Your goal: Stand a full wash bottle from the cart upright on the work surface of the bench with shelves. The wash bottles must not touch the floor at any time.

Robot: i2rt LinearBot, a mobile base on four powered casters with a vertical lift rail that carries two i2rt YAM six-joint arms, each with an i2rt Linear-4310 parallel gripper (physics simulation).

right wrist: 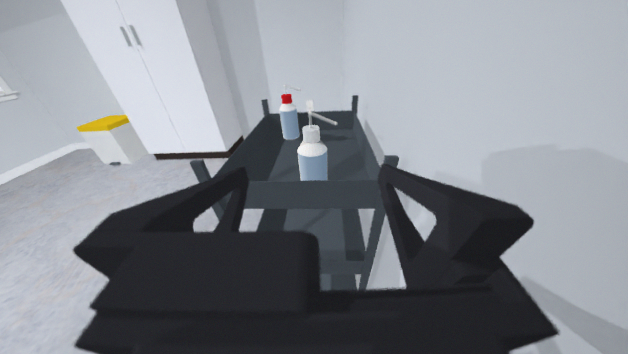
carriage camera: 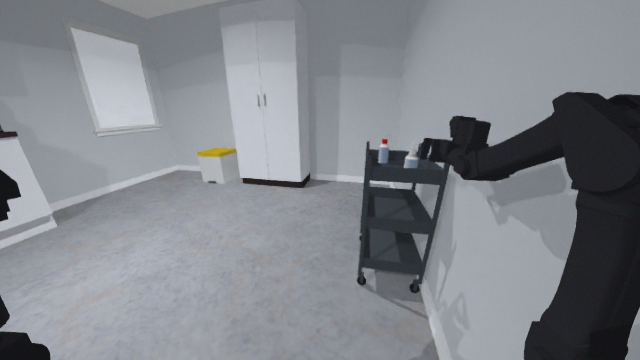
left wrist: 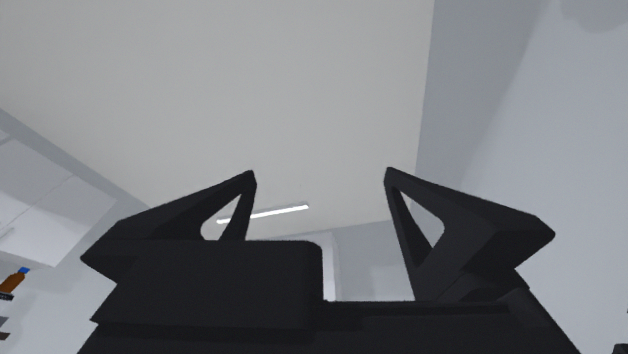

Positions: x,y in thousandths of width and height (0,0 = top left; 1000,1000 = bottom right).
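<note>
My left gripper (left wrist: 509,496) is here in the scene. I see my right gripper (carriage camera: 680,407), and it shows in the right wrist view (right wrist: 499,487) too. There is a dark three-tier cart (carriage camera: 609,601), which I also see in the right wrist view (right wrist: 523,592). A tall white cupboard (carriage camera: 416,176) is in the scene as well; the right wrist view (right wrist: 265,205) shows it, and so does the left wrist view (left wrist: 528,770). I see a yellow-lidded white bin (carriage camera: 343,460) too.
</note>
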